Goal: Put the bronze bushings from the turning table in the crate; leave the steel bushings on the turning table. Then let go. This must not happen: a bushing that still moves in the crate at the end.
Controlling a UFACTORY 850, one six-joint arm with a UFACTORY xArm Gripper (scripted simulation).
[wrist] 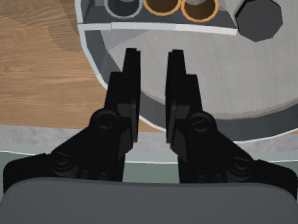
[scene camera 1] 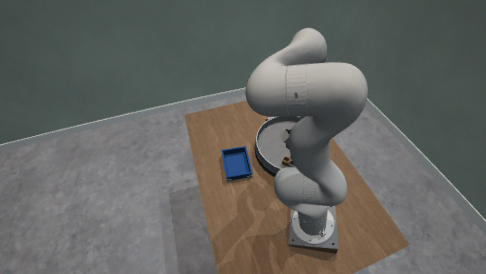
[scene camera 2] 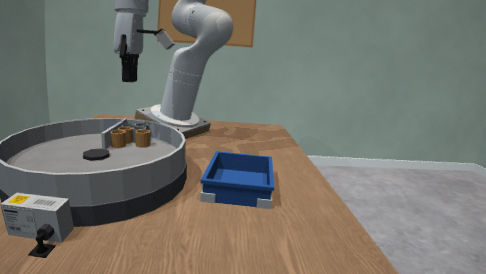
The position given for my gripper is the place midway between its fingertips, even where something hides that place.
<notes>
I see my gripper [scene camera 2: 129, 81], a crate [scene camera 2: 231, 178] and a turning table [scene camera 2: 64, 155].
My gripper also shows in the wrist view [wrist: 153, 69]. The crate is seen too in scene camera 1 [scene camera 1: 236, 161]. The turning table is seen too in the wrist view [wrist: 241, 76] and in scene camera 1 [scene camera 1: 271, 146].
</notes>
